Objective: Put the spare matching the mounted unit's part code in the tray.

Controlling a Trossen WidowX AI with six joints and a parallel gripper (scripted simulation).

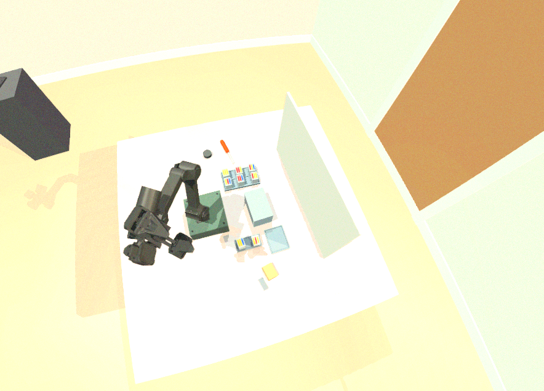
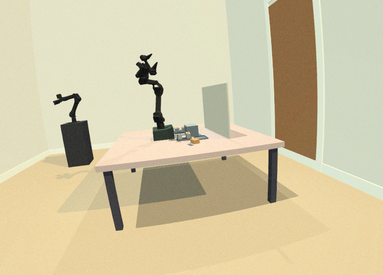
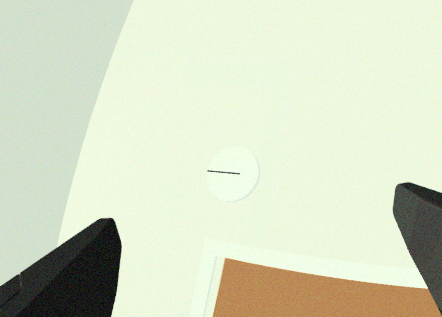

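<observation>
Now: gripper tip 190 mm short of the grey spare block, 510 mm to the right of it and 640 mm above it. The rest, counted from my gripper tip: tall panel 540 mm ahead, 260 mm to the left, 460 mm below; grey hex key 200 mm ahead, 100 mm to the right, 680 mm below; pale blue tray 340 mm ahead, 80 mm to the left, 680 mm below.
</observation>
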